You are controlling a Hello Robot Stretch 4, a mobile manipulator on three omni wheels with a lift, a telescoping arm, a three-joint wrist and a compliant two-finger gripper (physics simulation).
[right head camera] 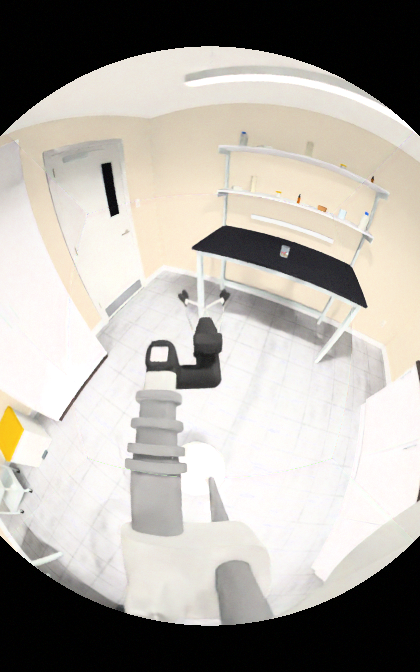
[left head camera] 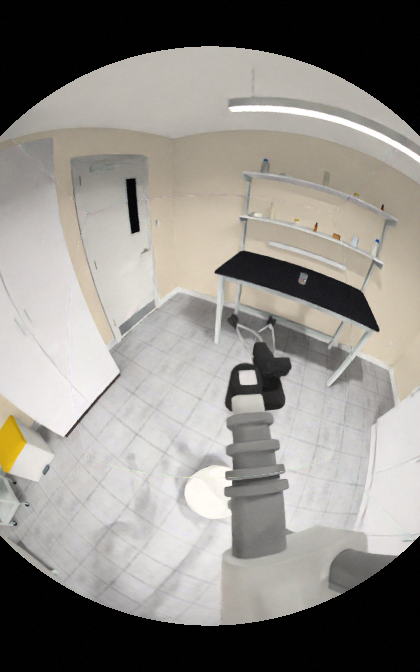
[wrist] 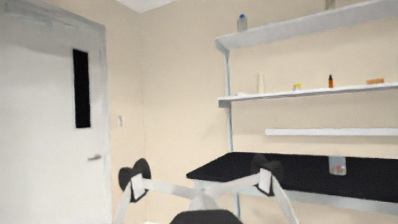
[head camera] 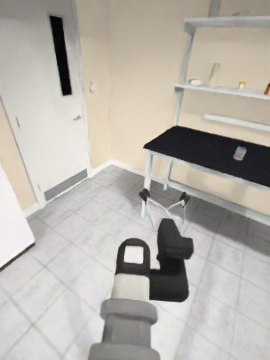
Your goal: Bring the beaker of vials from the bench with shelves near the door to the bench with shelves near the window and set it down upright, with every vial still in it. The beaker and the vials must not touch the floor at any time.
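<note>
The beaker of vials [head camera: 240, 153] [left head camera: 303, 278] [right head camera: 284, 251] [wrist: 337, 166] stands on the black top of the bench with shelves near the door [head camera: 190, 142] [left head camera: 250, 265] [right head camera: 225, 240] [wrist: 225, 167]. It is a clear container with small reddish and pale shapes low inside; single vials are too small to count. My gripper [head camera: 165, 197] [left head camera: 252, 321] [right head camera: 204, 297] [wrist: 200, 168] is open and empty, its fingertips well apart. It is in front of the bench's left end, apart from the beaker, which is to its right in the wrist view. The window bench does not show.
The door [head camera: 40, 125] [left head camera: 110, 250] [wrist: 40, 125] is left of the bench. Bottles and small jars stand on the shelves [left head camera: 320, 187] above it. A tall white cabinet [left head camera: 45, 300] is at the left, a yellow-fronted box [left head camera: 12, 442] below it, and white cupboards [left head camera: 400, 460] at the right.
</note>
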